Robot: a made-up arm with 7 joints.
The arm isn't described. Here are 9 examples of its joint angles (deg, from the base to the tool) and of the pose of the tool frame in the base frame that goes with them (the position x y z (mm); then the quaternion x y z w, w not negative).
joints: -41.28 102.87 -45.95 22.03 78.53 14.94 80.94
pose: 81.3 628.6 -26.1 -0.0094 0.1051 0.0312 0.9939
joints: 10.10 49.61 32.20 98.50 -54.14 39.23 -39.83
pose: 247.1 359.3 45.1 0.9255 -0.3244 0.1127 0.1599
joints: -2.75 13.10 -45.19 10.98 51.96 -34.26 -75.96
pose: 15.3 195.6 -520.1 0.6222 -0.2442 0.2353 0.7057
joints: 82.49 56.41 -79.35 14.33 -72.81 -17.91 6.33
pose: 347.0 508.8 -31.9 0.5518 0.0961 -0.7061 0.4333
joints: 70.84 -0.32 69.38 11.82 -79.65 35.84 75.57
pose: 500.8 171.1 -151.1 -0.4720 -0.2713 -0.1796 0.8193
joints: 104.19 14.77 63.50 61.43 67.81 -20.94 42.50
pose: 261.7 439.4 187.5 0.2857 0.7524 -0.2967 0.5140
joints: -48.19 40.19 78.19 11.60 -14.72 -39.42 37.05
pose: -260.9 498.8 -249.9 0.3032 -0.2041 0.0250 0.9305
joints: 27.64 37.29 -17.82 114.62 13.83 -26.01 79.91
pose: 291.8 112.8 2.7 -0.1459 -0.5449 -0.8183 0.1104
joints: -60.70 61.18 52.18 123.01 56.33 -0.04 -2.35
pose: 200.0 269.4 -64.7 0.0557 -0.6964 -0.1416 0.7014
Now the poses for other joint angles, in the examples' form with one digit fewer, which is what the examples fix.
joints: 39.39 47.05 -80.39 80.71 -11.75 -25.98 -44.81
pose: 294 120 -280 0.110 -0.803 -0.455 0.370
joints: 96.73 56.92 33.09 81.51 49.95 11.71 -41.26
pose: -16 434 249 0.050 0.820 -0.554 0.135
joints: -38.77 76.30 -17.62 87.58 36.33 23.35 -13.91
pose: 132 329 -292 0.265 -0.126 -0.299 0.908
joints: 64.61 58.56 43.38 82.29 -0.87 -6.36 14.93
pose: 62 452 210 0.512 -0.848 0.111 0.081
